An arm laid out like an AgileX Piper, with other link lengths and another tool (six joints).
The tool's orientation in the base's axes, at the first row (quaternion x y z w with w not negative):
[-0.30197, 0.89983, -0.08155, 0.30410]
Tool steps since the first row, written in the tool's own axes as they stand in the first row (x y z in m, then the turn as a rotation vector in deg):
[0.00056, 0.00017, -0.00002, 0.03, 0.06, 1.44]
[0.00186, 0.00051, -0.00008, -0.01, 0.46, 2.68]
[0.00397, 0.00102, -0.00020, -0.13, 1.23, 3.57]
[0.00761, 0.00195, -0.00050, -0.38, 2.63, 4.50]
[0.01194, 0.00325, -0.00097, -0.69, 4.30, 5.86]
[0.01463, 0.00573, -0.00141, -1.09, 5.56, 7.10]
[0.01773, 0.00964, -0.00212, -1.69, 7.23, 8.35]
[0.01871, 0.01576, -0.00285, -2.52, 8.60, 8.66]
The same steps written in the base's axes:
[-0.00045, -0.00020, -0.00032, 0.81, 0.08, -1.19]
[-0.00148, -0.00070, -0.00103, 1.38, 0.47, -2.30]
[-0.00313, -0.00154, -0.00215, 1.60, 1.20, -3.20]
[-0.00608, -0.00296, -0.00403, 1.63, 2.51, -4.29]
[-0.00974, -0.00450, -0.00624, 1.81, 4.08, -5.78]
[-0.01293, -0.00412, -0.00805, 2.18, 5.38, -6.99]
[-0.01724, -0.00284, -0.01032, 2.48, 7.13, -8.24]
[-0.02132, 0.00148, -0.01224, 2.51, 8.73, -8.53]

